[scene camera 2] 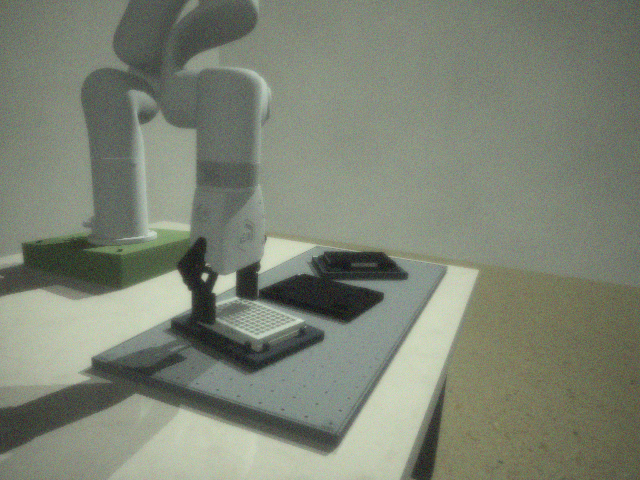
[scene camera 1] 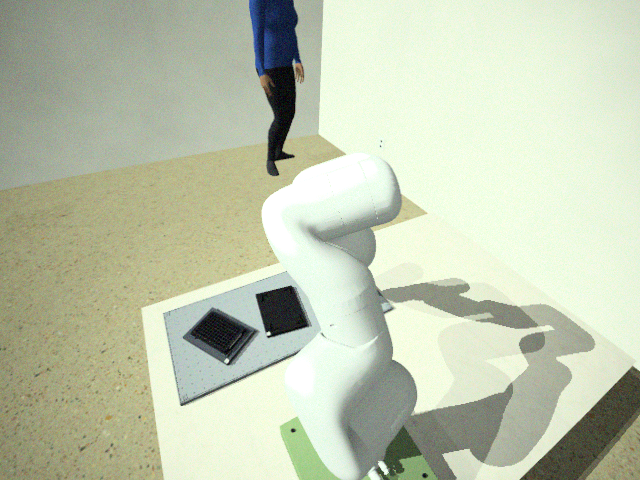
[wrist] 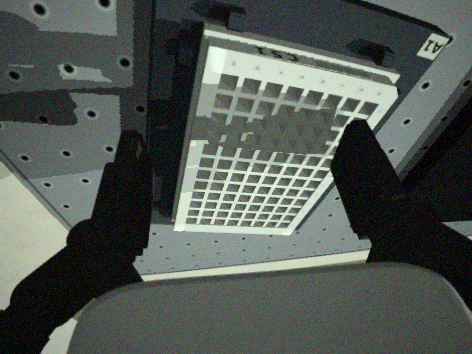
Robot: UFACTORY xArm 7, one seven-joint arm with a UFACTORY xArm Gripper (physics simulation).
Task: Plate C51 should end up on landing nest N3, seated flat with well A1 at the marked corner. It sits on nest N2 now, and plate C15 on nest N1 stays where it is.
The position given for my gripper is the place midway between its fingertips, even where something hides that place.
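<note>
There's nothing held in my gripper [scene camera 2: 226, 309], and it's open. You'd find the gripper in the wrist view [wrist: 245, 148] too.
</note>
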